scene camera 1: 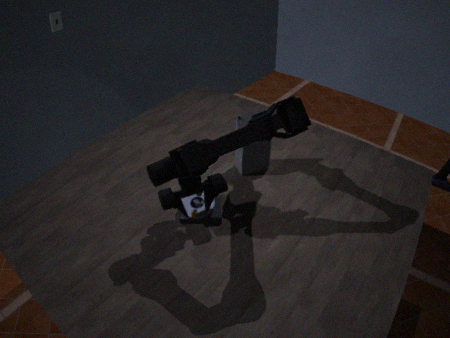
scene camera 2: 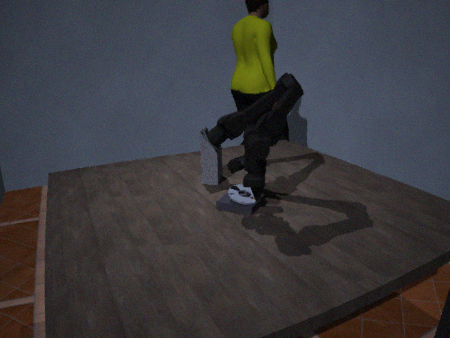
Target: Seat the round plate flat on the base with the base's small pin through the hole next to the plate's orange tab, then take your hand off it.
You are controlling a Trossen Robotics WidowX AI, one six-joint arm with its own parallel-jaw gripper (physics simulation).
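Places are measured from the arm's base along level axes (x up, y left, z back), in metres.
Pixels of known places: gripper, fingertip midpoint: [scene camera 1: 196, 213] [scene camera 2: 257, 195]; arm's base, link origin: [scene camera 2: 211, 139].
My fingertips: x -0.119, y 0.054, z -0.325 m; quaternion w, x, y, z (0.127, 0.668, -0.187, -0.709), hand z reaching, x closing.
For each thing: its top centre in the pictures, then the offset to it from my fingertips. Level surfaces: height alone.
- white round plate, top centre: [scene camera 1: 196, 199] [scene camera 2: 244, 189] dx +0.016, dy -0.031, dz +0.030 m
- dark square base, top centre: [scene camera 1: 200, 199] [scene camera 2: 241, 192] dx -0.001, dy -0.037, dz +0.048 m
- wooden table, surface height: dx -0.042 m
The white round plate [scene camera 1: 187, 203] [scene camera 2: 245, 200] lies on the dark square base [scene camera 1: 218, 215] [scene camera 2: 234, 205]. In the scene camera 2 view it looks slightly slanted; I cannot tell whether it is fully flat. Its orange tab [scene camera 1: 193, 213] faces the front in the scene camera 1 view and barely shows at the plate's right edge in the scene camera 2 view. The small pin and the hole beside the tab are too small and dark to make out. My gripper [scene camera 1: 197, 212] is open and empty, pointing down, its fingers low over the plate on either side of its middle.
A grey speckled upright block [scene camera 1: 254, 159] [scene camera 2: 210, 166] stands behind the base, close to the arm. The arm's shadows fall across the wooden table [scene camera 1: 125, 165] [scene camera 2: 150, 260]. A person in a yellow top [scene camera 2: 251, 55] stands beyond the table.
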